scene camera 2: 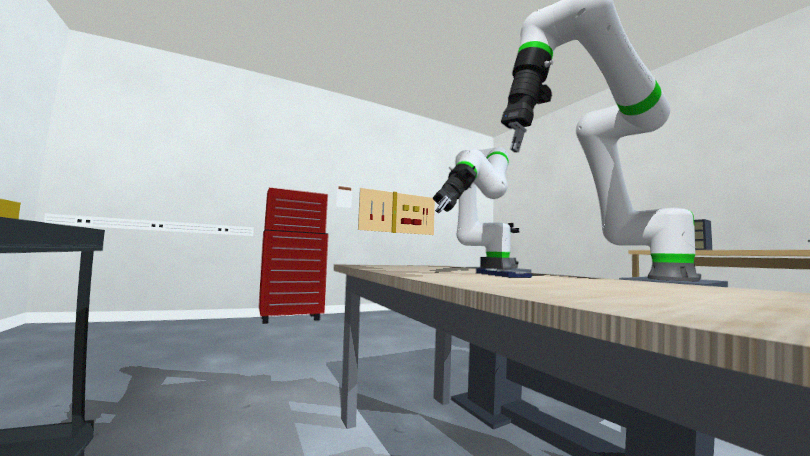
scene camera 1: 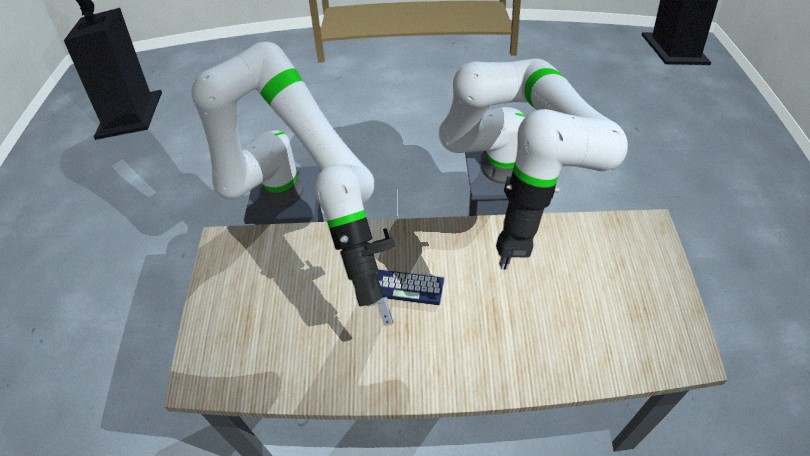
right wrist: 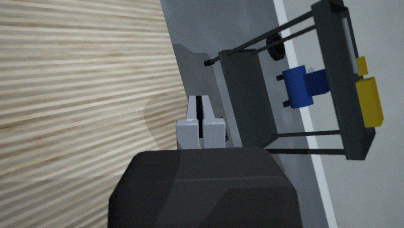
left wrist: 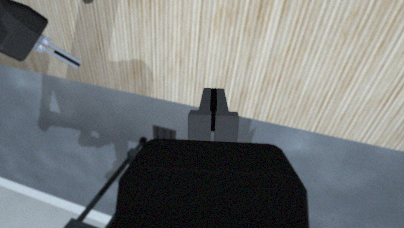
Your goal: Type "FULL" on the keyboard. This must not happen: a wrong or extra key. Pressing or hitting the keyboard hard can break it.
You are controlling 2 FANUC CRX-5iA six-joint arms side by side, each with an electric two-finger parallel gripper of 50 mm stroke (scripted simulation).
Labels:
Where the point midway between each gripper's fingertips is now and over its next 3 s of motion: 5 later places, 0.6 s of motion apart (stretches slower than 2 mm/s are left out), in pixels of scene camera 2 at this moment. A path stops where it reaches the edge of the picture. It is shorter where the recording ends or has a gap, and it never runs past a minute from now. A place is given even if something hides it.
My left gripper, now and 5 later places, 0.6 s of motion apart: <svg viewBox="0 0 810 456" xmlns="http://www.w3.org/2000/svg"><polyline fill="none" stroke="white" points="514,150 511,203 518,244 519,253 518,267 518,268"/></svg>
My right gripper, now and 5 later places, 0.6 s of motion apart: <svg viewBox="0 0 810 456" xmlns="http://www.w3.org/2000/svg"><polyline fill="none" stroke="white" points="438,210 431,210 398,210 370,212 368,218 385,223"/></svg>

